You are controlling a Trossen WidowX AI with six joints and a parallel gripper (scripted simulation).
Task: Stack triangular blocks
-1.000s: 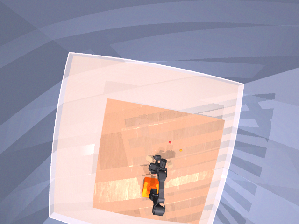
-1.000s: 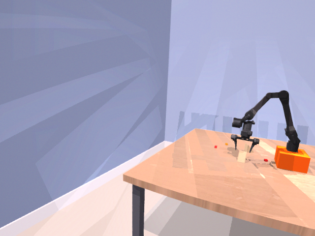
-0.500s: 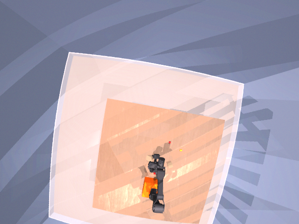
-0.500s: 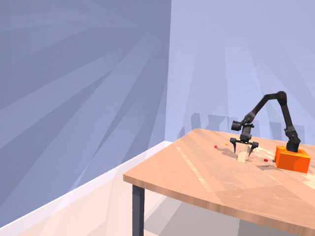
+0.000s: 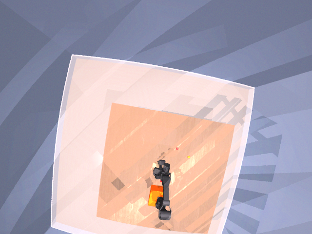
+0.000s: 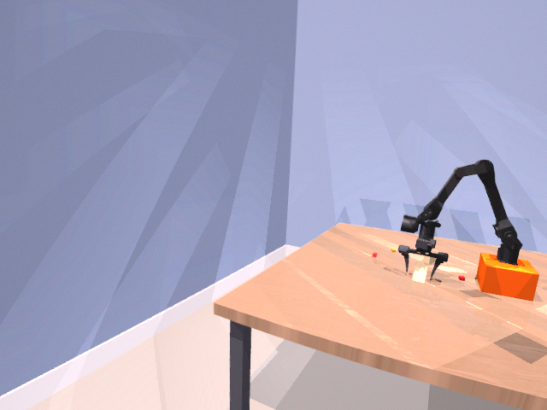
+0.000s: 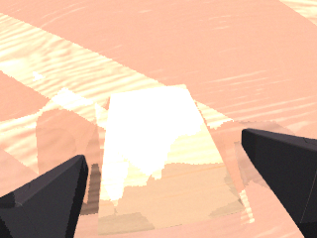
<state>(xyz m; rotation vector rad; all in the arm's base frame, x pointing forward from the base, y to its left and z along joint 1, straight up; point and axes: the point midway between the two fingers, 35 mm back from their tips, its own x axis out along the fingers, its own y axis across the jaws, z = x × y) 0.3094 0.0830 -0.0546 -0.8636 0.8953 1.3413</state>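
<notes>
Now: the tan triangular block 1 cm to the right of my gripper tip. From my gripper tip the other things lie so: small orange cube: 14 cm ahead, 30 cm to the right, 1 cm below.
</notes>
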